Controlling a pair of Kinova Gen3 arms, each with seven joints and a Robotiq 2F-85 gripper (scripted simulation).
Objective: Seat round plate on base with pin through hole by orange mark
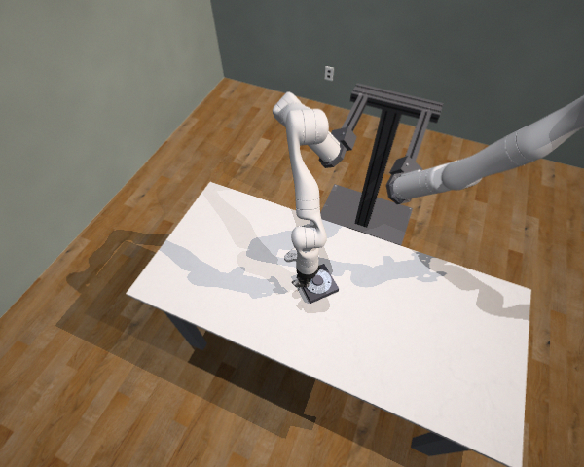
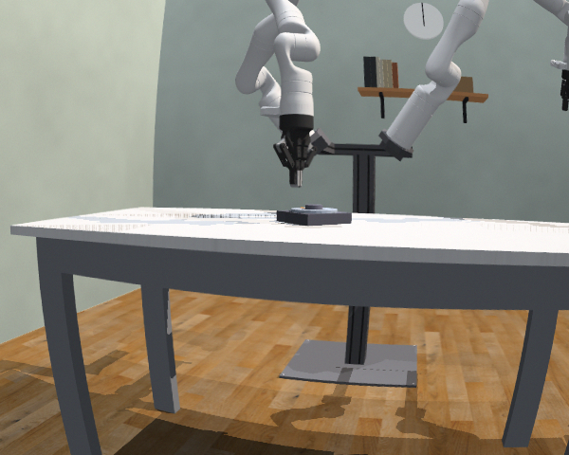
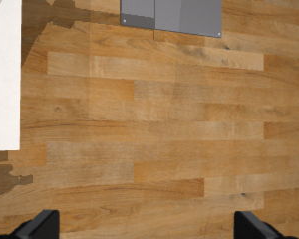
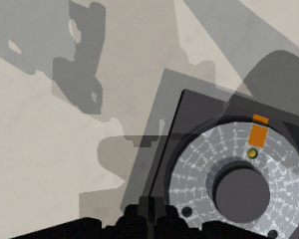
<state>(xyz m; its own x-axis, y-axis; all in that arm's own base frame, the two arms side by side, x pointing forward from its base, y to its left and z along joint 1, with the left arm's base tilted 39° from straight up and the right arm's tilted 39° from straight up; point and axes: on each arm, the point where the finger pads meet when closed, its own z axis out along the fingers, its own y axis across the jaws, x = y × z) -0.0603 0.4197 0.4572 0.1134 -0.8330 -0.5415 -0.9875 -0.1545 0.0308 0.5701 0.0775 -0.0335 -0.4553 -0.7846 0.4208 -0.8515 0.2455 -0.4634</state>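
My right hand is 7 cm above the central hub, 6 cm past it and 1 cm to the right of it. Round my right hand: dark square base (9 cm below, 6 cm behind, 1 cm to the left); round plate (7 cm below, 6 cm behind, 2 cm to the left); brass pin (8 cm below, 8 cm behind, 1 cm to the right).
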